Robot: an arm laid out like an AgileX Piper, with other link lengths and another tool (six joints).
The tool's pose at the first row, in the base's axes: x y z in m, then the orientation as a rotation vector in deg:
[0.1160, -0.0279, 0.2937, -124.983, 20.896, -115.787]
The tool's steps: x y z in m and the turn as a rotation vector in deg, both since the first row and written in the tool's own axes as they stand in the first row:
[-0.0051, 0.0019, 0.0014, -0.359, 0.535, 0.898]
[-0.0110, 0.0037, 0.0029, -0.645, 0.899, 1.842]
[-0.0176, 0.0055, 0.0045, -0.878, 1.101, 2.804]
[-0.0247, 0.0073, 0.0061, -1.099, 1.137, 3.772]
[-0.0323, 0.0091, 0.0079, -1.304, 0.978, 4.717]
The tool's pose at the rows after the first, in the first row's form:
[0.1169, -0.0284, 0.2882, -124.133, 22.263, -116.034]
[0.1179, -0.0286, 0.2819, -123.364, 23.570, -116.030]
[0.1189, -0.0286, 0.2750, -122.700, 24.810, -115.809]
[0.1199, -0.0285, 0.2675, -122.175, 26.015, -115.384]
[0.1210, -0.0282, 0.2596, -121.832, 27.148, -114.740]

